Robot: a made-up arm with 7 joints. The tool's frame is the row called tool. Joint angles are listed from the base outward.
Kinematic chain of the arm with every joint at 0, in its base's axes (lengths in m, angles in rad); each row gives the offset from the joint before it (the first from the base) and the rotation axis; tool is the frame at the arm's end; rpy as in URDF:
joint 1: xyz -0.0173 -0.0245 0.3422 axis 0 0.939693 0.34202
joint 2: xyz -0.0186 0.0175 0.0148 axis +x
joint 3: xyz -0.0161 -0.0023 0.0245 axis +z
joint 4: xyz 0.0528 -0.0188 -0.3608 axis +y
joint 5: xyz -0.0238 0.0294 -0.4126 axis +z
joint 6: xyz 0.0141 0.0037 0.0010 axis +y
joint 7: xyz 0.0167 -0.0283 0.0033 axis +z
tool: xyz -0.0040 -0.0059 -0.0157 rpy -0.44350 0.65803 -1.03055
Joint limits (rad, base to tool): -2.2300..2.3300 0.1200..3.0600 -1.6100..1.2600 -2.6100..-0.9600 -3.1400..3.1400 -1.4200..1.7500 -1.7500..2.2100
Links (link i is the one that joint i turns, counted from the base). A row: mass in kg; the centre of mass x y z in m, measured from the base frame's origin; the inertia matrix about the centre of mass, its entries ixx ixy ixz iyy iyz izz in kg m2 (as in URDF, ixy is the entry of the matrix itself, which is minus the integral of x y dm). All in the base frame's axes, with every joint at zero. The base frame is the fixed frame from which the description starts. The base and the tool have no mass.
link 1: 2.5; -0.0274 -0.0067 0.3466; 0.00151 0 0 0.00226 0.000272 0.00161
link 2: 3.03; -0.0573 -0.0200 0.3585; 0.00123 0 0 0.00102 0 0.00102
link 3: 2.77; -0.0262 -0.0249 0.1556; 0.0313 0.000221 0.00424 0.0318 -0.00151 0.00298
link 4: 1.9; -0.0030 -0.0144 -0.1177; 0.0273 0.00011 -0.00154 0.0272 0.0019 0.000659
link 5: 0.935; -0.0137 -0.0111 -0.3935; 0.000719 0 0 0.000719 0 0.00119
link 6: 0.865; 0.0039 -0.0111 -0.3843; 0.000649 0 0 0.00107 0 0.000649
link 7: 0.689; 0.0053 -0.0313 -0.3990; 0.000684 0 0 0.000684 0 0.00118
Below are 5 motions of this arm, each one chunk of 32 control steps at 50 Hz.
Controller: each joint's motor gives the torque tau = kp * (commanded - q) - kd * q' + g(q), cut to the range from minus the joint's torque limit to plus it. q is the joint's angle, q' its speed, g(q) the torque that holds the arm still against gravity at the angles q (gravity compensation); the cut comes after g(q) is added. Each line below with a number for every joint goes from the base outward.
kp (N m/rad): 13 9 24 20 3.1 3.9 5.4
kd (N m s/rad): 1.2 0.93 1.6 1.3 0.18 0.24 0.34
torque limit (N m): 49 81 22 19 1.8 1.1 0.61
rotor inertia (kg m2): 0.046 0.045 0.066 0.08 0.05 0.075 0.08
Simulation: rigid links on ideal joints. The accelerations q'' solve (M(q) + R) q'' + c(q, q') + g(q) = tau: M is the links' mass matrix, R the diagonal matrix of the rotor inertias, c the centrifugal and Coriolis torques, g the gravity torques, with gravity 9.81 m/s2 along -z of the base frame. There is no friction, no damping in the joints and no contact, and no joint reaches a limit. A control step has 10 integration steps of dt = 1/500 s. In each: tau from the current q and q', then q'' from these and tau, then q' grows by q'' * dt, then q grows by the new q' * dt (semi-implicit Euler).
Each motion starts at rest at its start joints. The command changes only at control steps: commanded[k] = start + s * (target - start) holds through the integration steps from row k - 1 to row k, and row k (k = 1, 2, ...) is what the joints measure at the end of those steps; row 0 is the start. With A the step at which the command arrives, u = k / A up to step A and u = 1 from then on. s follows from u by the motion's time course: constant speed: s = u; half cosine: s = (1 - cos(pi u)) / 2; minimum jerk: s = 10 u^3 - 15 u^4 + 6 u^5; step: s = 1 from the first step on.
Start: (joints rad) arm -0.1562 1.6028 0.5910 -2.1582 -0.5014 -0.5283 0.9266
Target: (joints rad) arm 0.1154 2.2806 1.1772 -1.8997 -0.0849 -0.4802 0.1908
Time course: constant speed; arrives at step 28
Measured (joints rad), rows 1 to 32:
1: -0.1555 1.6029 0.5917 -2.1582 -0.5012 -0.5283 0.9262
2: -0.1531 1.6034 0.5939 -2.1581 -0.5003 -0.5282 0.9248
3: -0.1484 1.6044 0.5982 -2.1579 -0.4986 -0.5279 0.9219
4: -0.1412 1.6060 0.6049 -2.1573 -0.4955 -0.5275 0.9169
5: -0.1315 1.6085 0.6141 -2.1562 -0.4911 -0.5270 0.9095
6: -0.1196 1.6120 0.6255 -2.1545 -0.4850 -0.5263 0.8995
7: -0.1057 1.6165 0.6390 -2.1519 -0.4772 -0.5255 0.8866
8: -0.0903 1.6221 0.6542 -2.1482 -0.4676 -0.5245 0.8709
9: -0.0738 1.6288 0.6710 -2.1433 -0.4562 -0.5233 0.8524
10: -0.0565 1.6368 0.6889 -2.1372 -0.4432 -0.5220 0.8310
11: -0.0389 1.6459 0.7076 -2.1296 -0.4285 -0.5206 0.8069
12: -0.0213 1.6562 0.7270 -2.1206 -0.4124 -0.5191 0.7800
13: -0.0039 1.6678 0.7468 -2.1101 -0.3950 -0.5175 0.7507
14: 0.0130 1.6804 0.7669 -2.0983 -0.3765 -0.5158 0.7191
15: 0.0293 1.6942 0.7871 -2.0850 -0.3572 -0.5140 0.6856
16: 0.0449 1.7090 0.8074 -2.0705 -0.3373 -0.5122 0.6506
17: 0.0598 1.7249 0.8277 -2.0547 -0.3170 -0.5104 0.6143
18: 0.0740 1.7416 0.8481 -2.0379 -0.2966 -0.5085 0.5772
19: 0.0874 1.7592 0.8685 -2.0202 -0.2762 -0.5065 0.5396
20: 0.1001 1.7776 0.8890 -2.0018 -0.2562 -0.5046 0.5017
21: 0.1122 1.7966 0.9097 -1.9827 -0.2366 -0.5027 0.4640
22: 0.1237 1.8162 0.9306 -1.9633 -0.2177 -0.5007 0.4267
23: 0.1345 1.8364 0.9516 -1.9435 -0.1995 -0.4987 0.3900
24: 0.1448 1.8569 0.9729 -1.9238 -0.1822 -0.4968 0.3542
25: 0.1546 1.8778 0.9945 -1.9041 -0.1657 -0.4948 0.3194
26: 0.1639 1.8990 1.0163 -1.8846 -0.1503 -0.4928 0.2858
27: 0.1726 1.9204 1.0384 -1.8655 -0.1357 -0.4909 0.2534
28: 0.1809 1.9419 1.0608 -1.8470 -0.1221 -0.4889 0.2223
29: 0.1878 1.9636 1.0825 -1.8291 -0.1095 -0.4870 0.1929
30: 0.1923 1.9854 1.1024 -1.8123 -0.0982 -0.4851 0.1657
31: 0.1939 2.0072 1.1198 -1.7968 -0.0883 -0.4832 0.1414
32: 0.1927 2.0288 1.1347 -1.7829 -0.0800 -0.4814 0.1202

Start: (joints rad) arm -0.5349 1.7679 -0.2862 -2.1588 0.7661 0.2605 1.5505
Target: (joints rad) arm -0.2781 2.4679 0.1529 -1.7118 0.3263 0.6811 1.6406
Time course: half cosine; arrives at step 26
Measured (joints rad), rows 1 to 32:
1: -0.5348 1.7679 -0.2861 -2.1588 0.7661 0.2605 1.5505
2: -0.5345 1.7679 -0.2858 -2.1587 0.7659 0.2606 1.5505
3: -0.5335 1.7679 -0.2848 -2.1586 0.7655 0.2609 1.5506
4: -0.5316 1.7681 -0.2828 -2.1582 0.7646 0.2616 1.5508
5: -0.5284 1.7683 -0.2793 -2.1575 0.7629 0.2628 1.5511
6: -0.5235 1.7689 -0.2742 -2.1564 0.7602 0.2648 1.5517
7: -0.5169 1.7699 -0.2671 -2.1546 0.7561 0.2678 1.5525
8: -0.5082 1.7716 -0.2579 -2.1519 0.7503 0.2721 1.5536
9: -0.4976 1.7742 -0.2465 -2.1481 0.7425 0.2779 1.5552
10: -0.4851 1.7779 -0.2329 -2.1431 0.7325 0.2854 1.5572
11: -0.4706 1.7830 -0.2174 -2.1366 0.7201 0.2949 1.5597
12: -0.4544 1.7898 -0.1999 -2.1284 0.7051 0.3065 1.5628
13: -0.4367 1.7986 -0.1809 -2.1182 0.6874 0.3203 1.5663
14: -0.4175 1.8097 -0.1606 -2.1059 0.6671 0.3363 1.5705
15: -0.3971 1.8233 -0.1392 -2.0913 0.6441 0.3547 1.5752
16: -0.3756 1.8396 -0.1173 -2.0742 0.6186 0.3754 1.5804
17: -0.3534 1.8587 -0.0952 -2.0545 0.5908 0.3982 1.5860
18: -0.3305 1.8809 -0.0733 -2.0322 0.5610 0.4231 1.5921
19: -0.3073 1.9060 -0.0520 -2.0071 0.5294 0.4498 1.5985
20: -0.2840 1.9340 -0.0319 -1.9795 0.4965 0.4780 1.6051
21: -0.2609 1.9647 -0.0133 -1.9493 0.4626 0.5075 1.6119
22: -0.2384 1.9979 0.0034 -1.9168 0.4281 0.5379 1.6186
23: -0.2166 2.0331 0.0179 -1.8823 0.3936 0.5689 1.6253
24: -0.1961 2.0699 0.0298 -1.8462 0.3594 0.6000 1.6317
25: -0.1772 2.1077 0.0391 -1.8090 0.3261 0.6308 1.6378
26: -0.1601 2.1459 0.0457 -1.7714 0.2941 0.6608 1.6434
27: -0.1453 2.1839 0.0497 -1.7341 0.2639 0.6897 1.6483
28: -0.1328 2.2209 0.0516 -1.6977 0.2358 0.7169 1.6526
29: -0.1228 2.2565 0.0517 -1.6629 0.2102 0.7422 1.6561
30: -0.1153 2.2899 0.0506 -1.6304 0.1874 0.7652 1.6588
31: -0.1104 2.3208 0.0491 -1.6006 0.1676 0.7857 1.6607
32: -0.1082 2.3487 0.0475 -1.5740 0.1508 0.8034 1.6617

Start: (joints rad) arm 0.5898 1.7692 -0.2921 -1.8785 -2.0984 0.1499 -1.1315
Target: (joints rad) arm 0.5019 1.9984 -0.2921 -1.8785 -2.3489 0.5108 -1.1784
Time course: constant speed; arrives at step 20
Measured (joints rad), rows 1 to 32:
1: 0.5897 1.7693 -0.2922 -1.8785 -2.0985 0.1501 -1.1315
2: 0.5894 1.7695 -0.2926 -1.8785 -2.0991 0.1508 -1.1316
3: 0.5889 1.7700 -0.2933 -1.8786 -2.1003 0.1524 -1.1319
4: 0.5882 1.7709 -0.2944 -1.8788 -2.1023 0.1551 -1.1323
5: 0.5872 1.7721 -0.2959 -1.8790 -2.1053 0.1592 -1.1329
6: 0.5862 1.7738 -0.2976 -1.8792 -2.1094 0.1648 -1.1338
7: 0.5850 1.7760 -0.2996 -1.8796 -2.1147 0.1721 -1.1349
8: 0.5838 1.7787 -0.3017 -1.8801 -2.1213 0.1813 -1.1362
9: 0.5825 1.7818 -0.3040 -1.8807 -2.1292 0.1923 -1.1378
10: 0.5813 1.7855 -0.3063 -1.8813 -2.1384 0.2052 -1.1397
11: 0.5802 1.7897 -0.3086 -1.8820 -2.1489 0.2200 -1.1418
12: 0.5790 1.7945 -0.3110 -1.8828 -2.1607 0.2367 -1.1442
13: 0.5780 1.7998 -0.3133 -1.8836 -2.1736 0.2550 -1.1468
14: 0.5769 1.8056 -0.3155 -1.8844 -2.1875 0.2751 -1.1496
15: 0.5759 1.8120 -0.3176 -1.8852 -2.2023 0.2966 -1.1526
16: 0.5748 1.8189 -0.3196 -1.8860 -2.2180 0.3195 -1.1557
17: 0.5737 1.8263 -0.3216 -1.8867 -2.2344 0.3435 -1.1589
18: 0.5725 1.8342 -0.3234 -1.8874 -2.2512 0.3685 -1.1623
19: 0.5712 1.8425 -0.3250 -1.8880 -2.2685 0.3943 -1.1657
20: 0.5698 1.8514 -0.3266 -1.8885 -2.2860 0.4206 -1.1691
21: 0.5683 1.8606 -0.3279 -1.8889 -2.3035 0.4471 -1.1725
22: 0.5668 1.8701 -0.3287 -1.8891 -2.3205 0.4733 -1.1757
23: 0.5654 1.8798 -0.3291 -1.8891 -2.3368 0.4985 -1.1789
24: 0.5639 1.8895 -0.3290 -1.8889 -2.3521 0.5225 -1.1817
25: 0.5624 1.8992 -0.3284 -1.8885 -2.3660 0.5448 -1.1843
26: 0.5607 1.9089 -0.3274 -1.8879 -2.3784 0.5651 -1.1865
27: 0.5589 1.9184 -0.3259 -1.8870 -2.3890 0.5830 -1.1884
28: 0.5568 1.9278 -0.3242 -1.8860 -2.3979 0.5984 -1.1899
29: 0.5543 1.9369 -0.3221 -1.8848 -2.4049 0.6112 -1.1910
30: 0.5516 1.9458 -0.3199 -1.8834 -2.4100 0.6211 -1.1918
31: 0.5484 1.9544 -0.3174 -1.8818 -2.4133 0.6283 -1.1921
32: 0.5450 1.9627 -0.3147 -1.8802 -2.4147 0.6327 -1.1921

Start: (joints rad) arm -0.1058 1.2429 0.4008 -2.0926 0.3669 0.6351 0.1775
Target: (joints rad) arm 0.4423 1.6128 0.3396 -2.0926 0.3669 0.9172 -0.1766
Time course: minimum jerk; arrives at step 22
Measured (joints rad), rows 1 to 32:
1: -0.1058 1.2429 0.4008 -2.0926 0.3669 0.6351 0.1775
2: -0.1057 1.2429 0.4008 -2.0926 0.3669 0.6351 0.1775
3: -0.1056 1.2431 0.4009 -2.0926 0.3669 0.6352 0.1773
4: -0.1050 1.2434 0.4010 -2.0927 0.3670 0.6355 0.1768
5: -0.1039 1.2441 0.4012 -2.0929 0.3672 0.6361 0.1759
6: -0.1018 1.2455 0.4016 -2.0933 0.3676 0.6373 0.1741
7: -0.0982 1.2478 0.4022 -2.0938 0.3682 0.6392 0.1710
8: -0.0929 1.2513 0.4031 -2.0946 0.3691 0.6421 0.1664
9: -0.0852 1.2564 0.4043 -2.0957 0.3704 0.6464 0.1598
10: -0.0747 1.2634 0.4058 -2.0972 0.3721 0.6523 0.1507
11: -0.0610 1.2725 0.4077 -2.0989 0.3743 0.6600 0.1390
12: -0.0439 1.2840 0.4100 -2.1010 0.3771 0.6697 0.1243
13: -0.0231 1.2981 0.4126 -2.1033 0.3803 0.6816 0.1067
14: 0.0015 1.3147 0.4156 -2.1058 0.3841 0.6957 0.0861
15: 0.0298 1.3338 0.4187 -2.1083 0.3882 0.7120 0.0625
16: 0.0615 1.3554 0.4219 -2.1107 0.3927 0.7304 0.0362
17: 0.0960 1.3790 0.4249 -2.1127 0.3974 0.7507 0.0076
18: 0.1328 1.4046 0.4275 -2.1144 0.4020 0.7726 -0.0228
19: 0.1708 1.4315 0.4292 -2.1153 0.4066 0.7958 -0.0544
20: 0.2090 1.4595 0.4295 -2.1156 0.4107 0.8198 -0.0864
21: 0.2465 1.4882 0.4281 -2.1149 0.4143 0.8442 -0.1181
22: 0.2821 1.5170 0.4245 -2.1133 0.4170 0.8686 -0.1487
23: 0.3152 1.5458 0.4185 -2.1109 0.4188 0.8924 -0.1776
24: 0.3451 1.5740 0.4100 -2.1078 0.4195 0.9154 -0.2040
25: 0.3718 1.6014 0.3993 -2.1041 0.4189 0.9370 -0.2277
26: 0.3953 1.6277 0.3867 -2.1002 0.4171 0.9570 -0.2482
27: 0.4161 1.6526 0.3729 -2.0962 0.4140 0.9752 -0.2657
28: 0.4344 1.6757 0.3585 -2.0924 0.4097 0.9913 -0.2800
29: 0.4509 1.6966 0.3442 -2.0890 0.4043 1.0050 -0.2912
30: 0.4659 1.7153 0.3305 -2.0862 0.3978 1.0164 -0.2992
31: 0.4799 1.7313 0.3180 -2.0838 0.3904 1.0253 -0.3041
32: 0.4928 1.7446 0.3069 -2.0821 0.3822 1.0316 -0.3058

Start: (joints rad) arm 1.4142 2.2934 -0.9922 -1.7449 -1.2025 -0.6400 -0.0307
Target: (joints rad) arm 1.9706 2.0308 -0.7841 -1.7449 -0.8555 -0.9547 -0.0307
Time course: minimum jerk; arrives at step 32
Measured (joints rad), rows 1 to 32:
1: 1.4142 2.2934 -0.9922 -1.7449 -1.2025 -0.6400 -0.0307
2: 1.4142 2.2934 -0.9922 -1.7449 -1.2025 -0.6400 -0.0307
3: 1.4144 2.2934 -0.9920 -1.7449 -1.2024 -0.6401 -0.0307
4: 1.4149 2.2934 -0.9917 -1.7448 -1.2023 -0.6402 -0.0307
5: 1.4159 2.2934 -0.9911 -1.7446 -1.2020 -0.6404 -0.0307
6: 1.4177 2.2933 -0.9899 -1.7443 -1.2014 -0.6409 -0.0307
7: 1.4206 2.2933 -0.9879 -1.7438 -1.2004 -0.6417 -0.0307
8: 1.4249 2.2932 -0.9851 -1.7431 -1.1989 -0.6430 -0.0307
9: 1.4310 2.2930 -0.9811 -1.7422 -1.1966 -0.6450 -0.0307
10: 1.4390 2.2928 -0.9758 -1.7409 -1.1934 -0.6477 -0.0307
11: 1.4492 2.2925 -0.9690 -1.7393 -1.1890 -0.6514 -0.0308
12: 1.4618 2.2921 -0.9608 -1.7373 -1.1834 -0.6563 -0.0308
13: 1.4768 2.2917 -0.9512 -1.7350 -1.1764 -0.6624 -0.0308
14: 1.4941 2.2911 -0.9400 -1.7324 -1.1677 -0.6700 -0.0309
15: 1.5137 2.2905 -0.9275 -1.7296 -1.1574 -0.6792 -0.0309
16: 1.5354 2.2897 -0.9138 -1.7265 -1.1453 -0.6900 -0.0310
17: 1.5590 2.2888 -0.8991 -1.7233 -1.1314 -0.7025 -0.0311
18: 1.5841 2.2878 -0.8836 -1.7200 -1.1156 -0.7168 -0.0311
19: 1.6104 2.2866 -0.8676 -1.7167 -1.0982 -0.7327 -0.0312
20: 1.6376 2.2852 -0.8513 -1.7135 -1.0791 -0.7502 -0.0313
21: 1.6652 2.2836 -0.8351 -1.7105 -1.0585 -0.7693 -0.0314
22: 1.6928 2.2817 -0.8192 -1.7078 -1.0367 -0.7896 -0.0315
23: 1.7200 2.2794 -0.8038 -1.7055 -1.0139 -0.8111 -0.0316
24: 1.7465 2.2767 -0.7894 -1.7036 -0.9904 -0.8334 -0.0317
25: 1.7718 2.2735 -0.7760 -1.7023 -0.9664 -0.8563 -0.0318
26: 1.7956 2.2698 -0.7640 -1.7015 -0.9424 -0.8795 -0.0318
27: 1.8176 2.2655 -0.7536 -1.7013 -0.9188 -0.9026 -0.0318
28: 1.8376 2.2605 -0.7449 -1.7018 -0.8958 -0.9252 -0.0319
29: 1.8554 2.2548 -0.7379 -1.7029 -0.8738 -0.9470 -0.0319
30: 1.8708 2.2484 -0.7329 -1.7046 -0.8533 -0.9678 -0.0318
31: 1.8840 2.2413 -0.7298 -1.7068 -0.8344 -0.9870 -0.0318
32: 1.8950 2.2334 -0.7285 -1.7095 -0.8176 -1.0045 -0.0317

